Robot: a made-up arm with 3 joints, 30 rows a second.
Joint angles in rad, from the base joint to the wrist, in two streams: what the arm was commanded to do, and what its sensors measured. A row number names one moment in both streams.
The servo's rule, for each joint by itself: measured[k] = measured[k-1] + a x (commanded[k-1-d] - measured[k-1]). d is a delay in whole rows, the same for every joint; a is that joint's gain. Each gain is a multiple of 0.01, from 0.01 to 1. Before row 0 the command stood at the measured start. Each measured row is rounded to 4 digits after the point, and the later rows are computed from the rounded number. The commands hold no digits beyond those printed.
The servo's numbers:
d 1
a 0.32 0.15 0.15
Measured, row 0:
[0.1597 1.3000 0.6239]
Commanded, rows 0 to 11:
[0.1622 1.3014 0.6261]
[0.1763 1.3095 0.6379]
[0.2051 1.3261 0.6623]
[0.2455 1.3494 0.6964]
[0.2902 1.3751 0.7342]
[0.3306 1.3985 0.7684]
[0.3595 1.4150 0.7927]
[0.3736 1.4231 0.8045]
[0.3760 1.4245 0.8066]
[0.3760 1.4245 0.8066]
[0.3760 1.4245 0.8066]
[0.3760 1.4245 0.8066]
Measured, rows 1 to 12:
[0.1597 1.3000 0.6239]
[0.1605 1.3002 0.6242]
[0.1656 1.3016 0.6263]
[0.1782 1.3053 0.6317]
[0.1997 1.3119 0.6414]
[0.2287 1.3214 0.6553]
[0.2613 1.3330 0.6723]
[0.2927 1.3453 0.6904]
[0.3186 1.3570 0.7075]
[0.3370 1.3671 0.7224]
[0.3495 1.3757 0.7350]
[0.3580 1.3830 0.7457]

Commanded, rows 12 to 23:
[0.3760 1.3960 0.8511]
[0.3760 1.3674 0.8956]
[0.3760 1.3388 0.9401]
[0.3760 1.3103 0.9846]
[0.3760 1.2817 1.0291]
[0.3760 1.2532 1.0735]
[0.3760 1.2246 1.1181]
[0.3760 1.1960 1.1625]
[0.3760 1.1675 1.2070]
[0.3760 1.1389 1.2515]
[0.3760 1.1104 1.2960]
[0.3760 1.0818 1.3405]
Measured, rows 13 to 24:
[0.3638 1.3892 0.7548]
[0.3677 1.3902 0.7692]
[0.3704 1.3868 0.7882]
[0.3722 1.3796 0.8110]
[0.3734 1.3692 0.8370]
[0.3742 1.3561 0.8658]
[0.3748 1.3407 0.8970]
[0.3752 1.3233 0.9302]
[0.3755 1.3042 0.9650]
[0.3757 1.2837 1.0013]
[0.3758 1.2620 1.0388]
[0.3759 1.2393 1.0774]

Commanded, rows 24 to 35:
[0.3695 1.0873 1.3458]
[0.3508 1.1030 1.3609]
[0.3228 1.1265 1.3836]
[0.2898 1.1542 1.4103]
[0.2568 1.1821 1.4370]
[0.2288 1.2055 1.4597]
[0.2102 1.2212 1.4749]
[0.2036 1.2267 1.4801]
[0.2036 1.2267 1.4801]
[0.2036 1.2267 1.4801]
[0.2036 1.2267 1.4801]
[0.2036 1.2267 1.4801]
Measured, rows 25 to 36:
[0.3759 1.2157 1.1169]
[0.3739 1.1964 1.1512]
[0.3665 1.1824 1.1827]
[0.3525 1.1740 1.2128]
[0.3324 1.1710 1.2424]
[0.3082 1.1727 1.2716]
[0.2828 1.1776 1.2998]
[0.2596 1.1841 1.3261]
[0.2417 1.1905 1.3492]
[0.2295 1.1959 1.3688]
[0.2212 1.2005 1.3855]
[0.2156 1.2044 1.3997]

